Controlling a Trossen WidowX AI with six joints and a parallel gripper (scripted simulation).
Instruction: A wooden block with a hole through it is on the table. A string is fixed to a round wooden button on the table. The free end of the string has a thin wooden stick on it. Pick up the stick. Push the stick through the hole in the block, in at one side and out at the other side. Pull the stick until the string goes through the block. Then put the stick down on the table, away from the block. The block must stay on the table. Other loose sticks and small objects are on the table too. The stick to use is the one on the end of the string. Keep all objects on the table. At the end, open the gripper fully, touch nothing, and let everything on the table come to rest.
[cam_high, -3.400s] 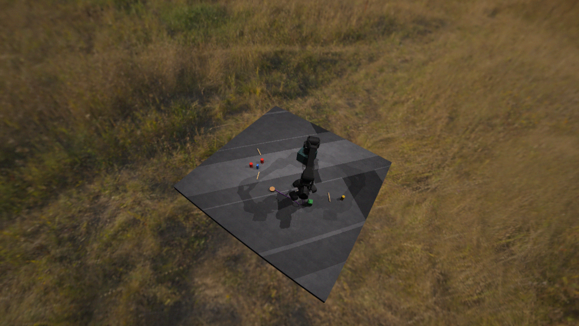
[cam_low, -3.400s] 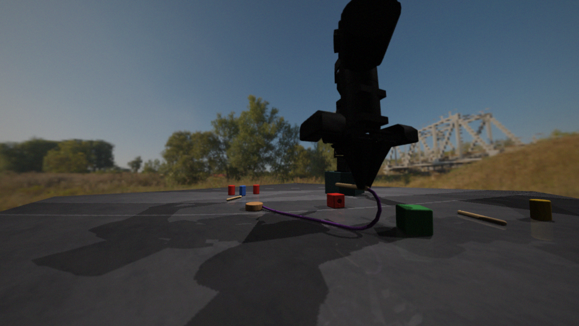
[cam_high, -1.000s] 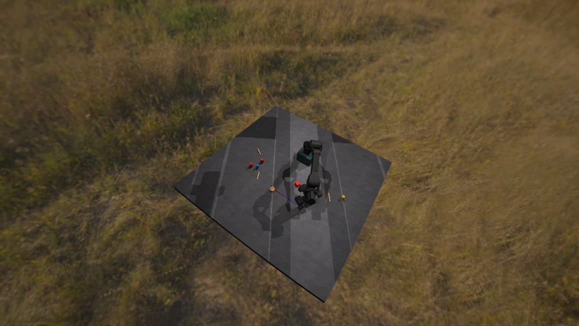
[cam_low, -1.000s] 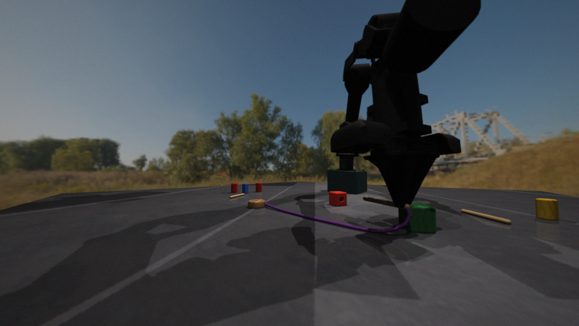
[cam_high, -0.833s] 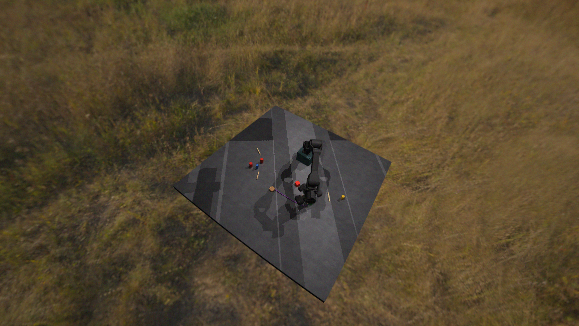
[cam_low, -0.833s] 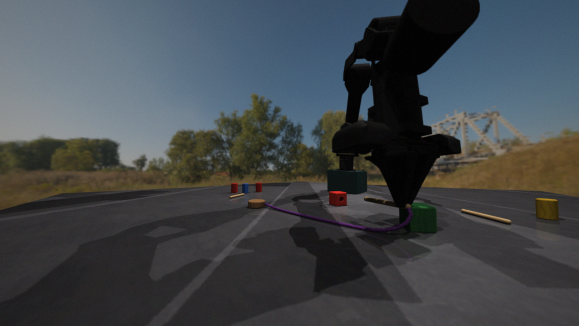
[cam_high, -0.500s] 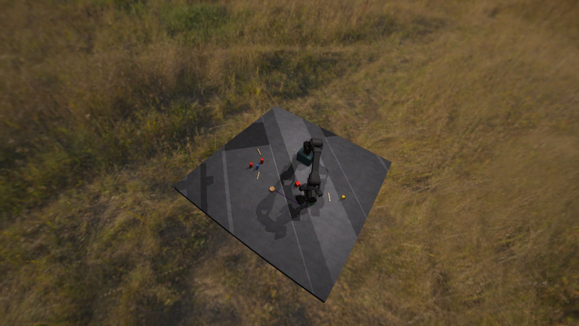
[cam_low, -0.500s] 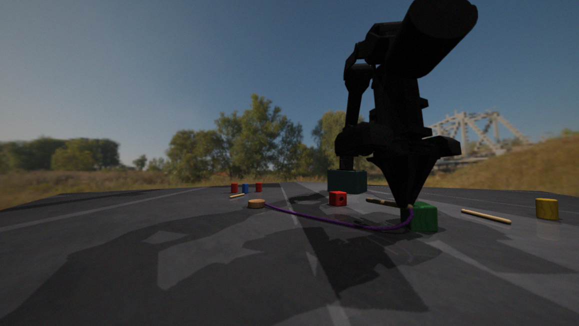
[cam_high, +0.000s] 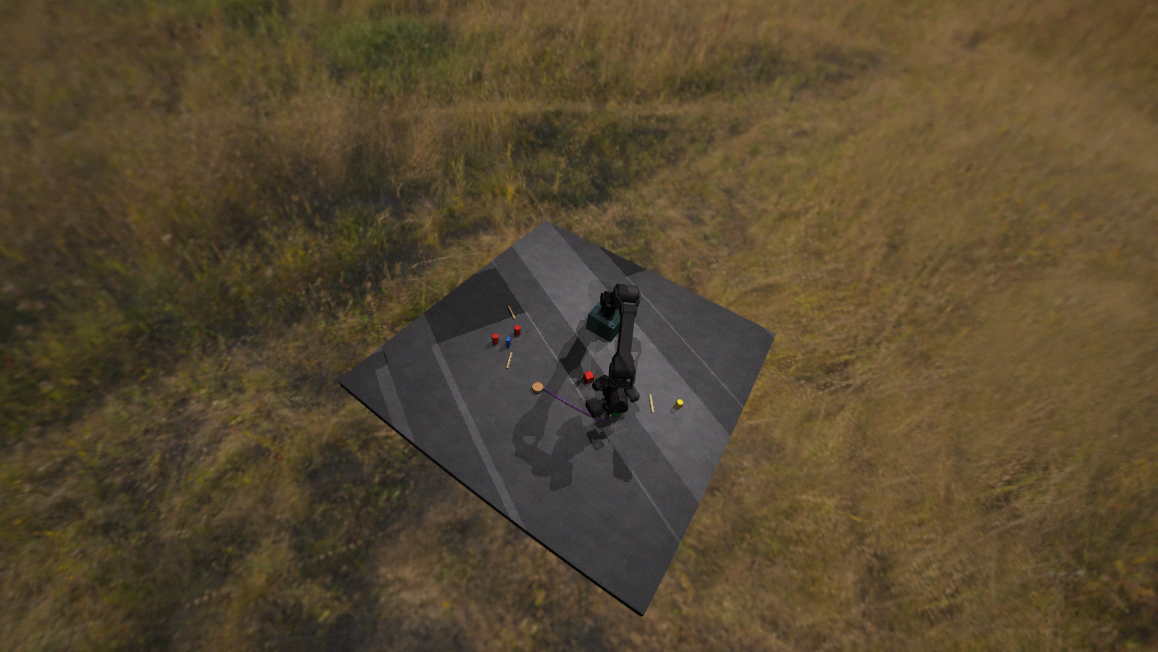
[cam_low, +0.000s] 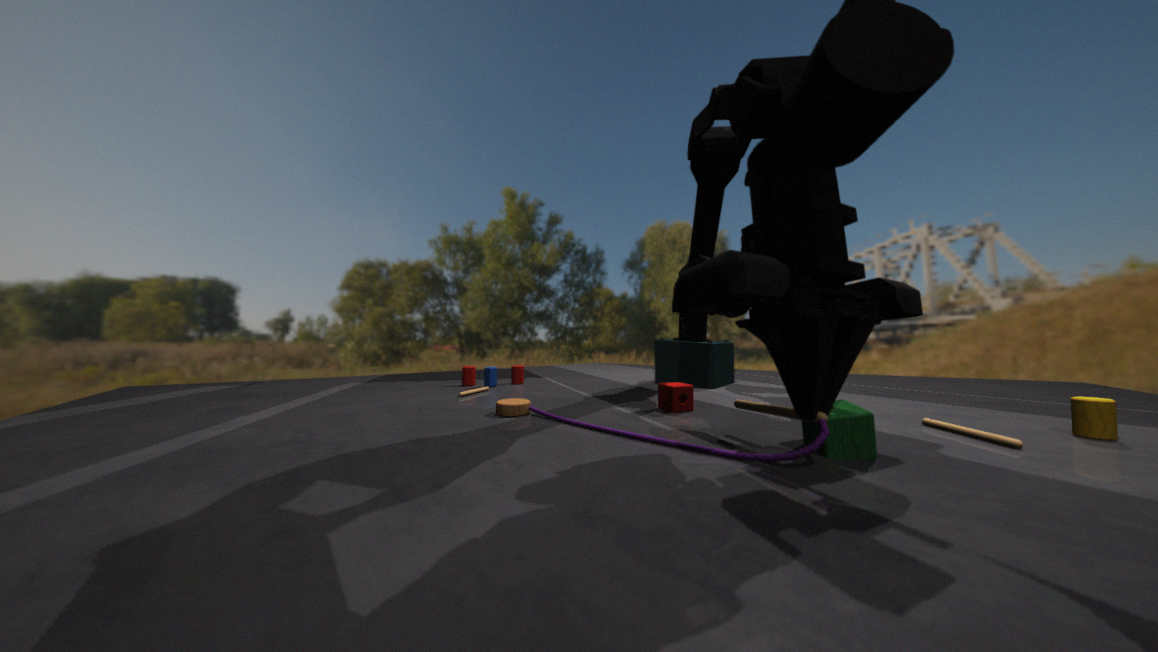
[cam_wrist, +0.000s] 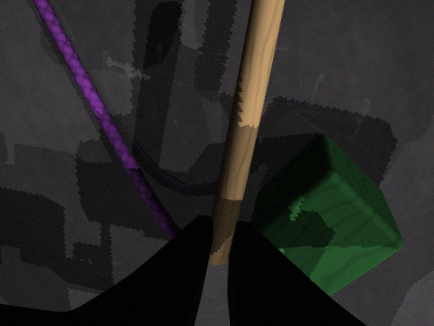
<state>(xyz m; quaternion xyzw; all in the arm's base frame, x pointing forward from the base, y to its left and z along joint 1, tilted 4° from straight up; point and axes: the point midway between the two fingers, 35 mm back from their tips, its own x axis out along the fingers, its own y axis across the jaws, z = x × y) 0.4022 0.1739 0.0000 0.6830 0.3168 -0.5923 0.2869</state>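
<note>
Right now the green block is 30 mm behind my gripper tip, 20 mm to the left of it and 10 mm below it. Round my gripper tip: red block: 130 mm to the right, 120 mm behind, 10 mm below; thin wooden stick: 10 mm to the right, 10 mm behind; loose stick: 140 mm behind, 120 mm to the left, 30 mm below.
</note>
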